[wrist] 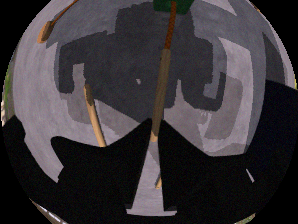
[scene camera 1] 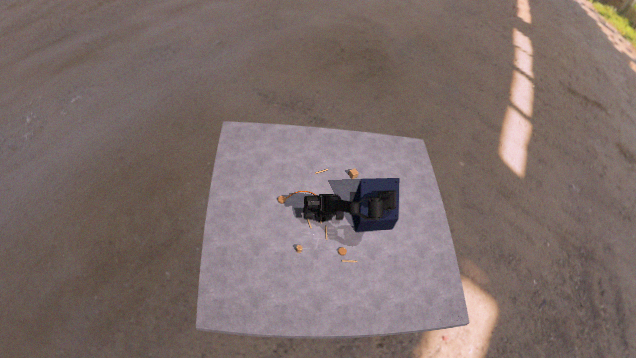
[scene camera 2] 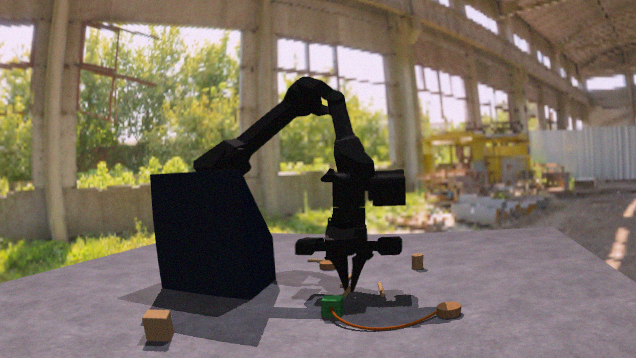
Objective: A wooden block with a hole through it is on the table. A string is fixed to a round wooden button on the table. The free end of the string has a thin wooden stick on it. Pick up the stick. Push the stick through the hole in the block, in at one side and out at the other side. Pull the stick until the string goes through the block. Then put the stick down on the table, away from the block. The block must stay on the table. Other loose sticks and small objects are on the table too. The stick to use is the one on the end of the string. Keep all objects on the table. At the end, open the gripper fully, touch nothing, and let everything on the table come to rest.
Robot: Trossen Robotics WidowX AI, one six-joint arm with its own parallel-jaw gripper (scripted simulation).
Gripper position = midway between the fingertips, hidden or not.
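You can see the gripper (scene camera 2: 349,291) here, and it's the same gripper (wrist: 155,123) that you get from the wrist as well.
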